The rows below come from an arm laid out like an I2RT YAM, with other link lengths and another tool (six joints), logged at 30 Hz.
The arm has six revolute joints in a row. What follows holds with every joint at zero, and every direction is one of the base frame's.
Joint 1 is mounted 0.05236 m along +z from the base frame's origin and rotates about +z.
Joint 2 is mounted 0.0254 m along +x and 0.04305 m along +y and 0.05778 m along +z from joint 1 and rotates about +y.
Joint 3 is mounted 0.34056 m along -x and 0.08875 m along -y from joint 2 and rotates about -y.
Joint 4 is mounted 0.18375 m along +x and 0.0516 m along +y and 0.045 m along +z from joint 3 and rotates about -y.
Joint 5 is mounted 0.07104 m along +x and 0.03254 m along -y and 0.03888 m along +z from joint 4 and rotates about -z.
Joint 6 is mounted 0.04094 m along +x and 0.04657 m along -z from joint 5 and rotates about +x.
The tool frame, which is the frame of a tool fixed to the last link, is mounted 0.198 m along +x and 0.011 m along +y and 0.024 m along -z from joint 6; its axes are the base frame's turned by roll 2.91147, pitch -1.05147 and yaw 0.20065 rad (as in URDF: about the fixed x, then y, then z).
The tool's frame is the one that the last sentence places.
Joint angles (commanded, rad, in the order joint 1, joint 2, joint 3, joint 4, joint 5, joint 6), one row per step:
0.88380 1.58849 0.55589 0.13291 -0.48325 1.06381
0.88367 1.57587 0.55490 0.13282 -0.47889 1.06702
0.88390 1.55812 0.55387 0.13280 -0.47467 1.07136
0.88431 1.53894 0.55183 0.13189 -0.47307 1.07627
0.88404 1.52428 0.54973 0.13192 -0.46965 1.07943
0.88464 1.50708 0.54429 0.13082 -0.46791 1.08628
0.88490 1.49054 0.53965 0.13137 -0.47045 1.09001
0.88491 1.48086 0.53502 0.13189 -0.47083 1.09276
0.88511 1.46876 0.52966 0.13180 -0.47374 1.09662
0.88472 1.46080 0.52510 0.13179 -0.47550 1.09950
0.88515 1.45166 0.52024 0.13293 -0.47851 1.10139
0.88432 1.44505 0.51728 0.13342 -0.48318 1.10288
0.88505 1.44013 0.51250 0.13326 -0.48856 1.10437
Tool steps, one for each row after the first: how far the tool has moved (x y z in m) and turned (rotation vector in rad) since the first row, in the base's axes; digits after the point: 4 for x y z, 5 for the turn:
0.0008 -0.0004 0.0031 0.00675 -0.00763 -0.00508
0.0015 -0.0008 0.0077 0.01762 -0.01756 -0.01052
0.0013 -0.0014 0.0126 0.02947 -0.02515 -0.01451
0.0016 -0.0022 0.0161 0.03765 -0.03277 -0.01914
0.0005 -0.0037 0.0192 0.04522 -0.03543 -0.02432
-0.0011 -0.0047 0.0230 0.05619 -0.03893 -0.02489
-0.0021 -0.0058 0.0246 0.06076 -0.04014 -0.02647
-0.0039 -0.0071 0.0267 0.06737 -0.03970 -0.02690
-0.0052 -0.0082 0.0278 0.07087 -0.03865 -0.02802
-0.0069 -0.0091 0.0293 0.07653 -0.03883 -0.02680
-0.0082 -0.0097 0.0308 0.08191 -0.03759 -0.02546
-0.0106 -0.0106 0.0312 0.08439 -0.03328 -0.02212

